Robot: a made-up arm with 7 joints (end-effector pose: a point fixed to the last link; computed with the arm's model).
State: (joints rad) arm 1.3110 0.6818 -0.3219 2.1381 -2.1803 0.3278 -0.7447
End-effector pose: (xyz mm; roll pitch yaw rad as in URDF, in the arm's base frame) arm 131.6 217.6 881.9 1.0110 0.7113 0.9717
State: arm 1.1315 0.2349 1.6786 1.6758 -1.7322 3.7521 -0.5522
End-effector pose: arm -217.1 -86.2 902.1 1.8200 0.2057 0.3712
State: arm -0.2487 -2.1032 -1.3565 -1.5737 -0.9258 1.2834 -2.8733
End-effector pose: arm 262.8 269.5 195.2 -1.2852 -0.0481 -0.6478
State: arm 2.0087 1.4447 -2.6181 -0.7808 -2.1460 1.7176 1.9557
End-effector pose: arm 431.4 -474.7 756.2 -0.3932 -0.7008 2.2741
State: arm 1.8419 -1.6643 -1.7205 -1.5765 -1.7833 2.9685 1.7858
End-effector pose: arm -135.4 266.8 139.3 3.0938 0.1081 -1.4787
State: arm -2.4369 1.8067 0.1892 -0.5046 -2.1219 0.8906 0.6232
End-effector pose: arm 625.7 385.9 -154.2 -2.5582 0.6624 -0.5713
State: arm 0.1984 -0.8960 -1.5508 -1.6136 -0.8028 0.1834 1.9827
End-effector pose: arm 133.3 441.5 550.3 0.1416 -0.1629 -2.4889
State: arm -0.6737 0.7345 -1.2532 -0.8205 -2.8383 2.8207 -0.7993
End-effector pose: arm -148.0 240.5 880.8 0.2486 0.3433 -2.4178
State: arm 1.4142 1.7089 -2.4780 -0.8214 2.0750 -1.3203 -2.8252
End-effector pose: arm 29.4 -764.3 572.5 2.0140 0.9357 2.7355
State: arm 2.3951 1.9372 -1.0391 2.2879 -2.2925 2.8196 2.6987
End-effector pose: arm 437.4 -205.9 460.8 -0.4398 -0.6232 0.7838
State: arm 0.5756 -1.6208 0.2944 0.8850 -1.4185 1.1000 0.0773
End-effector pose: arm 617.9 611.3 97.4 2.5994 -0.0219 1.6779
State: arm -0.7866 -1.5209 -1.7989 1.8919 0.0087 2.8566 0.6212
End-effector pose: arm 138.3 -524.1 477.5 1.3716 -0.4553 0.2760
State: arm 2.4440 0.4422 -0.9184 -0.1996 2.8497 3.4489 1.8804
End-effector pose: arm 55.7 -132.3 952.7 1.5002 -0.7763 2.8798
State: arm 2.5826 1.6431 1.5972 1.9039 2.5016 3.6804 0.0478
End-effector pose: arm 245.8 -297.1 85.9 -0.9170 0.3809 0.2854
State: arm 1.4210 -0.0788 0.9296 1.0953 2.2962 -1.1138 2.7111
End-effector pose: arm -375.1 107.3 978.3 1.8883 1.2939 0.7403
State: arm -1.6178 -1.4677 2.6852 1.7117 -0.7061 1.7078 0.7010
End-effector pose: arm 16.6 -596.2 776.2 -0.3695 -0.1359 -1.6021
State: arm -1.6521 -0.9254 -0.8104 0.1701 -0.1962 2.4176 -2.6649
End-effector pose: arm -65.6 -495.9 837.3 -0.7189 0.2954 -2.0005
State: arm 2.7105 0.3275 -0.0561 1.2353 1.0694 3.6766 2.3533
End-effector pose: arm -86.1 69.7 773.3 1.5720 -0.0072 1.9414
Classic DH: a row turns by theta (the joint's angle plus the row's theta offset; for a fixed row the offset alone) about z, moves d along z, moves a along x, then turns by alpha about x. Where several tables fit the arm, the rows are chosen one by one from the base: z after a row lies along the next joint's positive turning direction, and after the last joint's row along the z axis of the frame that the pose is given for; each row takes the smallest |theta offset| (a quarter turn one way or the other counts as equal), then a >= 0, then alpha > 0; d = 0 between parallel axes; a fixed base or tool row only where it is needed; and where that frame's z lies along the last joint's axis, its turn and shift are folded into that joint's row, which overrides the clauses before.
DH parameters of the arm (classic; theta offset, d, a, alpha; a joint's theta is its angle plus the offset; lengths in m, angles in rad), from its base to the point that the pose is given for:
joint 1: 0 0.3294 0 1.5708
joint 2: 0 0.0678 0 -1.5708
joint 3: 0 0.4517 0.0262 -1.5708
joint 4: 0 0.0621 -0.0182 1.5708
joint 5: 0 0.3378 0 1.5708
joint 6: 1.5708 0.1366 0.1677 1.5708
joint 7: 0 0.0229 0 0

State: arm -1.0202 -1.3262 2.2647 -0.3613 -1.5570 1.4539 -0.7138
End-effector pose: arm 33.4 -832.7 520.3 -2.7594 -1.4858 -1.5996
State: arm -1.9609 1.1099 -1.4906 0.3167 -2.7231 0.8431 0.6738
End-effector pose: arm 33.2 726.4 944.6 1.1921 -1.2008 2.7755
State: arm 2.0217 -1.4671 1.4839 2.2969 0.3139 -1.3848 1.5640
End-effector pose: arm -121.0 37.2 308.5 -0.9615 1.2434 0.0032
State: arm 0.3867 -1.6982 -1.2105 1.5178 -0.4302 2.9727 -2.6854
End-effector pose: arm 631.3 -29.6 224.9 -2.3038 0.6353 -1.6365
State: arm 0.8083 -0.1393 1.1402 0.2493 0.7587 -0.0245 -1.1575
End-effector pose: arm 63.7 277.3 1221.5 1.7757 -0.7095 -2.0961
